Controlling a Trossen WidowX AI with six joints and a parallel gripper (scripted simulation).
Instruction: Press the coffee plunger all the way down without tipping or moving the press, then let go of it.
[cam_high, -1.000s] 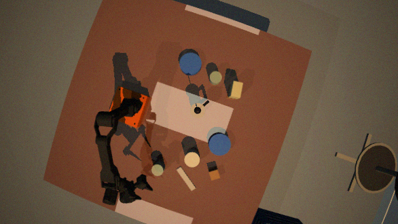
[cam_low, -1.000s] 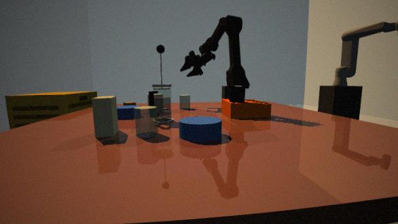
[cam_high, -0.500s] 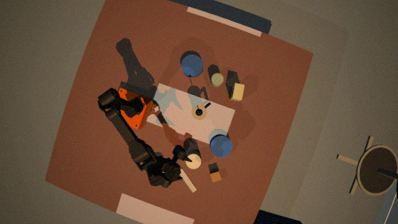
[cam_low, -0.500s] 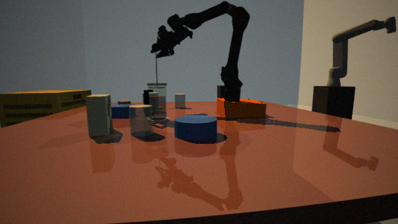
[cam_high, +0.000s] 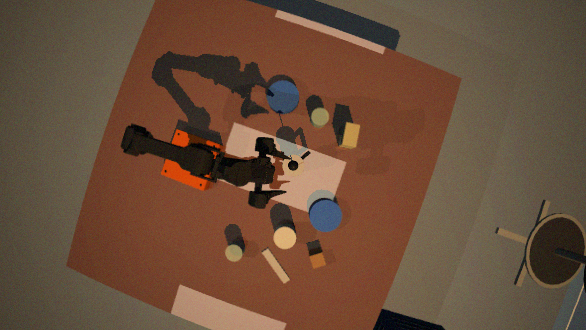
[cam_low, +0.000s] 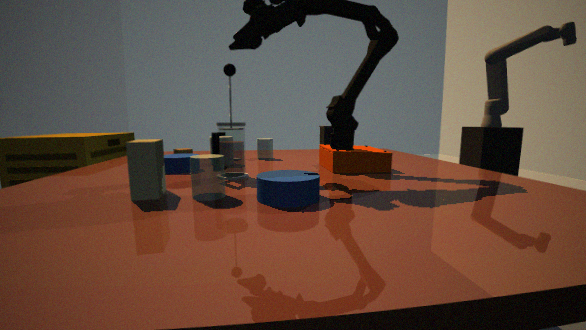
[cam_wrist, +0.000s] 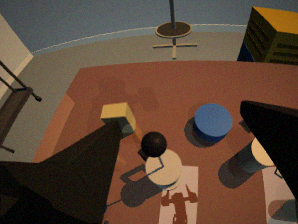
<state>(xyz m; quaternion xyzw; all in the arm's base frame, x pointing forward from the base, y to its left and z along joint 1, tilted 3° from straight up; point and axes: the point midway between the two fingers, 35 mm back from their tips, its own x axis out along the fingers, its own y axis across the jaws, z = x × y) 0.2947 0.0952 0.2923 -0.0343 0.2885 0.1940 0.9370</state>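
The coffee press lies 21 cm below my gripper tip and 5 cm to the left of it. Also, from my gripper tip: brown block: 33 cm below, 25 cm ahead, 23 cm to the right.
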